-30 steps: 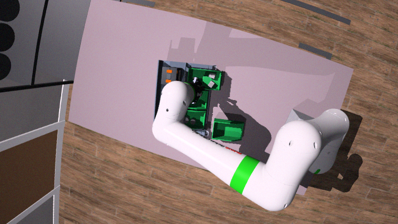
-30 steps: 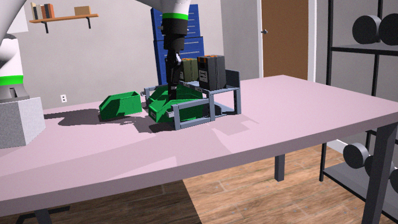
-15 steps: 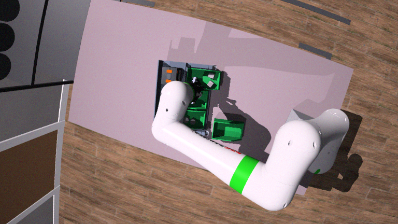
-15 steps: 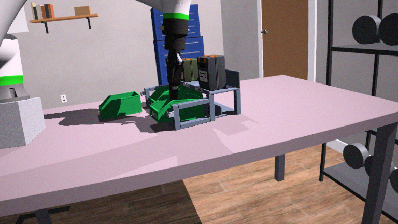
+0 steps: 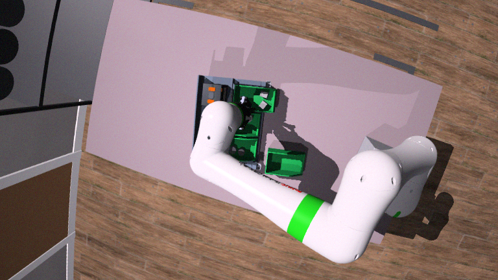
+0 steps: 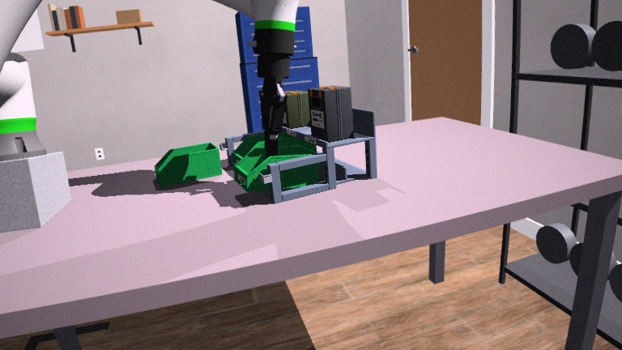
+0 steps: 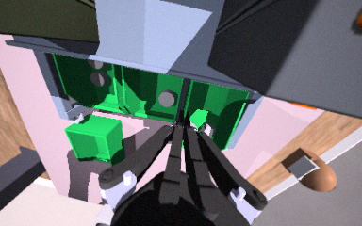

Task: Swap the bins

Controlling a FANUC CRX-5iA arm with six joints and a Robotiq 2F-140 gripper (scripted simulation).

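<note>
The round part lies 70 mm below my hand and 40 mm to the left of it. Also, from my hand: grey shelf (80 mm to the left, 60 mm ahead, 30 mm below); dark grey box (150 mm ahead, 70 mm above, 20 mm to the right).
</note>
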